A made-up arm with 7 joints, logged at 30 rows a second.
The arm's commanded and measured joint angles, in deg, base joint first. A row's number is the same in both.
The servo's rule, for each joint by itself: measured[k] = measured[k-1] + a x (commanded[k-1-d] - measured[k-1]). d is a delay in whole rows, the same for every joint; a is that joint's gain. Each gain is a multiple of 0.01, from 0.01 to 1. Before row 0 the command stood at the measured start. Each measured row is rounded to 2 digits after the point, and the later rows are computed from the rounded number. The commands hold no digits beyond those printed.
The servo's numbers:
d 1
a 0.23 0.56 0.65 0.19 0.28 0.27 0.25
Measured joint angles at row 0:
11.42, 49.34, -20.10, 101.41, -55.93, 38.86, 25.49
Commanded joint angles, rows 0 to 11:
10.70, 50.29, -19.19, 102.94, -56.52, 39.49, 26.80
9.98, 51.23, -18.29, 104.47, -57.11, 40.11, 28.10
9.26, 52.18, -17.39, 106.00, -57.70, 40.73, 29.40
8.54, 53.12, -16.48, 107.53, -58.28, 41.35, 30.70
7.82, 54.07, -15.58, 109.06, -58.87, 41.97, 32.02
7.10, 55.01, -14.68, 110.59, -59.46, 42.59, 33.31
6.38, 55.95, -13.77, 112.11, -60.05, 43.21, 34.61
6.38, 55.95, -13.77, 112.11, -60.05, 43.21, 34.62
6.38, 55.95, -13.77, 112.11, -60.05, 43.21, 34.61
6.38, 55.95, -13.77, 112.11, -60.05, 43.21, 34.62
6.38, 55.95, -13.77, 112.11, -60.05, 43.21, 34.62
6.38, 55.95, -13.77, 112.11, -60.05, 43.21, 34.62
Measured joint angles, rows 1 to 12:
11.42, 49.34, -20.10, 101.41, -55.93, 38.86, 25.49
11.25, 49.87, -19.51, 101.70, -56.10, 39.03, 25.82
10.96, 50.63, -18.72, 102.23, -56.38, 39.32, 26.39
10.57, 51.50, -17.86, 102.95, -56.75, 39.70, 27.14
10.10, 52.41, -16.96, 103.82, -57.18, 40.15, 28.03
9.58, 53.34, -16.06, 104.82, -57.65, 40.64, 29.03
9.01, 54.28, -15.16, 105.92, -58.16, 41.17, 30.10
8.41, 55.22, -14.26, 107.10, -58.69, 41.72, 31.23
7.94, 55.63, -13.94, 108.05, -59.07, 42.12, 32.08
7.58, 55.81, -13.83, 108.82, -59.34, 42.41, 32.71
7.30, 55.89, -13.79, 109.45, -59.54, 42.63, 33.19
7.09, 55.92, -13.78, 109.96, -59.68, 42.79, 33.55

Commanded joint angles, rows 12 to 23:
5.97, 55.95, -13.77, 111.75, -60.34, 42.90, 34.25
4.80, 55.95, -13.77, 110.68, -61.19, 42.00, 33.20
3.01, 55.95, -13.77, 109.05, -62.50, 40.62, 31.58
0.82, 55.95, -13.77, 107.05, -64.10, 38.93, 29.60
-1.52, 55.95, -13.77, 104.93, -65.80, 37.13, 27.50
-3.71, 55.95, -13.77, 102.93, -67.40, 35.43, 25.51
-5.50, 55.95, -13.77, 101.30, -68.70, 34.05, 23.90
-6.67, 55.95, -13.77, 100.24, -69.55, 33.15, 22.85
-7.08, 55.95, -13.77, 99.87, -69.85, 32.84, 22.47
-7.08, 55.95, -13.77, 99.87, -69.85, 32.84, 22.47
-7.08, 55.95, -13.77, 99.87, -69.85, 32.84, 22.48
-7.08, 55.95, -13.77, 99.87, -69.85, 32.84, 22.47
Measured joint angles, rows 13 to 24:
6.93, 55.94, -13.77, 110.37, -59.78, 42.90, 33.82
6.71, 55.95, -13.77, 110.63, -59.94, 42.90, 33.93
6.27, 55.95, -13.77, 110.64, -60.29, 42.66, 33.75
5.52, 55.95, -13.77, 110.34, -60.91, 42.11, 33.21
4.44, 55.95, -13.77, 109.71, -61.80, 41.25, 32.31
3.07, 55.95, -13.77, 108.80, -62.92, 40.14, 31.11
1.51, 55.95, -13.77, 107.68, -64.17, 38.87, 29.71
-0.10, 55.95, -13.77, 106.47, -65.44, 37.57, 28.26
-1.61, 55.95, -13.77, 105.29, -66.59, 36.38, 26.91
-2.87, 55.95, -13.77, 104.26, -67.50, 35.42, 25.80
-3.84, 55.95, -13.77, 103.43, -68.16, 34.72, 24.97
-4.59, 55.95, -13.77, 102.75, -68.63, 34.21, 24.35

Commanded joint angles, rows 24 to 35:
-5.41, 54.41, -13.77, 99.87, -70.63, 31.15, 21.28
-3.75, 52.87, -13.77, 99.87, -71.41, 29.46, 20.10
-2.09, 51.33, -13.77, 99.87, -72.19, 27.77, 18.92
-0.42, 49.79, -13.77, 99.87, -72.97, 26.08, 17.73
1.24, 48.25, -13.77, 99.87, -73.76, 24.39, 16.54
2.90, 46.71, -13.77, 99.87, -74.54, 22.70, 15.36
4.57, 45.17, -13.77, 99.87, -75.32, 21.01, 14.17
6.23, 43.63, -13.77, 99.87, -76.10, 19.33, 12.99
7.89, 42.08, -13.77, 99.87, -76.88, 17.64, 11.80
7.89, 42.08, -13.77, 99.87, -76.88, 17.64, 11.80
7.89, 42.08, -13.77, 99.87, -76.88, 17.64, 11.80
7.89, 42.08, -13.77, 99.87, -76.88, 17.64, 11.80
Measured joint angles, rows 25 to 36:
-5.16, 55.95, -13.77, 102.20, -68.97, 33.84, 23.88
-5.22, 55.09, -13.77, 101.76, -69.43, 33.11, 23.23
-4.88, 53.85, -13.77, 101.40, -69.98, 32.12, 22.45
-4.24, 52.44, -13.77, 101.11, -70.60, 30.95, 21.57
-3.36, 50.96, -13.77, 100.87, -71.26, 29.64, 20.61
-2.30, 49.44, -13.77, 100.68, -71.96, 28.22, 19.59
-1.10, 47.91, -13.77, 100.53, -72.68, 26.73, 18.53
0.20, 46.38, -13.77, 100.40, -73.42, 25.19, 17.44
1.59, 44.84, -13.77, 100.30, -74.17, 23.61, 16.33
3.04, 43.29, -13.77, 100.22, -74.93, 22.00, 15.20
4.16, 42.61, -13.77, 100.15, -75.48, 20.82, 14.35
5.02, 42.31, -13.77, 100.10, -75.87, 19.96, 13.71

